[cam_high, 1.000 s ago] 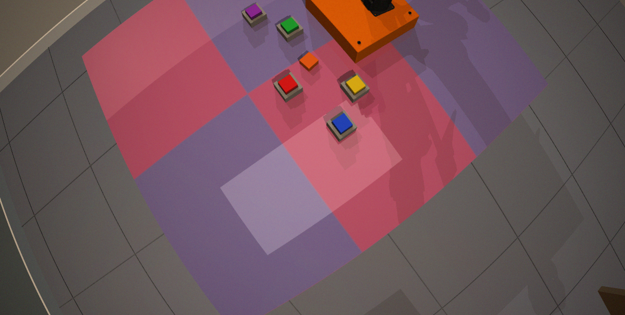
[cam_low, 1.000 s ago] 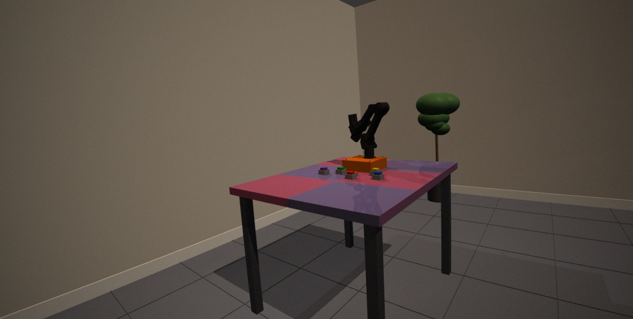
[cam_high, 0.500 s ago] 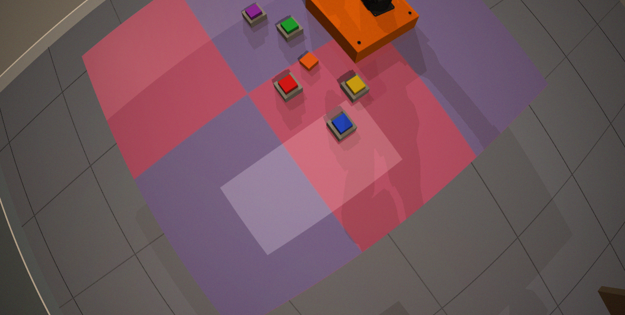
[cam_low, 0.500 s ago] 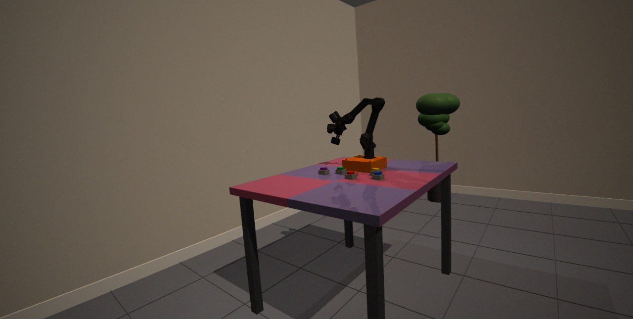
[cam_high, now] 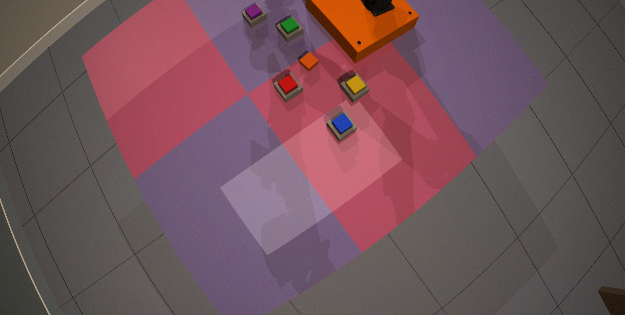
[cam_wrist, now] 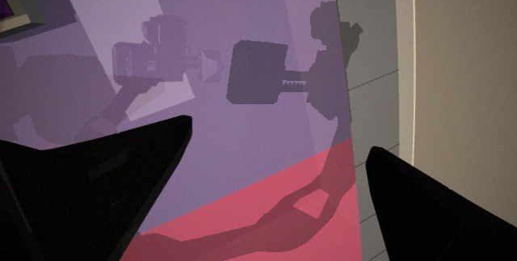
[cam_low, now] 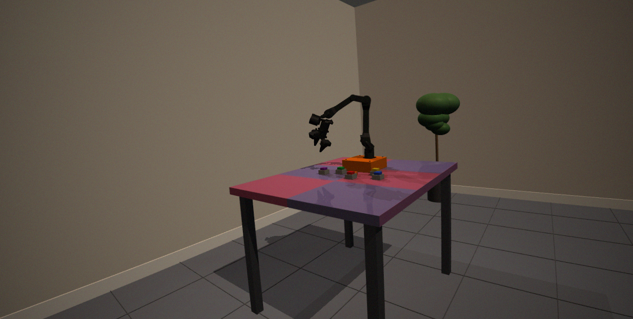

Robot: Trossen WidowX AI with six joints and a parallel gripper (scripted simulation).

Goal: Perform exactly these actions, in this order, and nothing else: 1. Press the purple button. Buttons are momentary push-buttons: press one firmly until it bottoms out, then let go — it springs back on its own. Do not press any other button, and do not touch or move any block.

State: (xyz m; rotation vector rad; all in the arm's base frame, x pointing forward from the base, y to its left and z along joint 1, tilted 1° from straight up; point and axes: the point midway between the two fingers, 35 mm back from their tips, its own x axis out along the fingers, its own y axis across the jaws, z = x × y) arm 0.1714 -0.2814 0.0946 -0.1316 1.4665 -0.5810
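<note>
Now: the purple button 140 mm to the left of my gripper tip, 100 mm below it and 100 mm ahead of it. Also, from my gripper tip: red button (370 mm to the left, 120 mm ahead, 100 mm below); green button (230 mm to the left, 100 mm below, 40 mm ahead); orange block (340 mm to the left, 130 mm below, 50 mm ahead).
</note>
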